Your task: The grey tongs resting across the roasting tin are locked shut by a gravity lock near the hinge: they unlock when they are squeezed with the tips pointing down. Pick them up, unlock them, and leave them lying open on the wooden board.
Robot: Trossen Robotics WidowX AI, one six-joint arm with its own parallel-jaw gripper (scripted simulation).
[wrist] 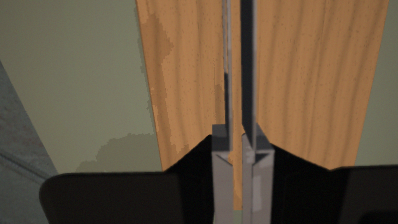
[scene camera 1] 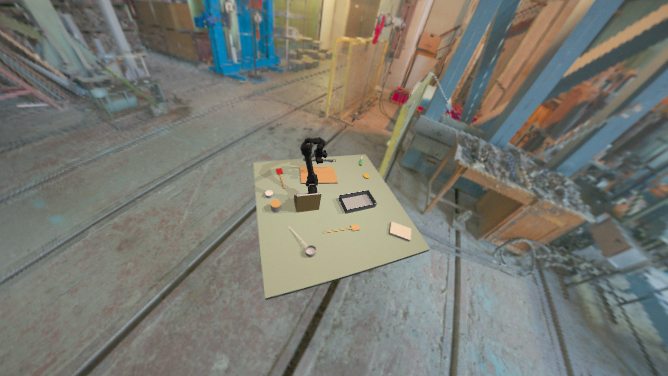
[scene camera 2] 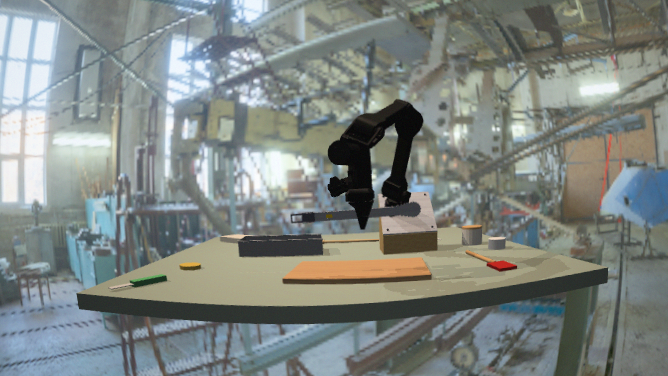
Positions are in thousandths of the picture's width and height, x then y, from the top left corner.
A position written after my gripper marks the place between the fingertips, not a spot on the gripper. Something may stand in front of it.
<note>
In view: my gripper (scene camera 2: 543,610) and a wooden board (wrist: 793,328).
My gripper shows as well in the wrist view (wrist: 577,632).
</note>
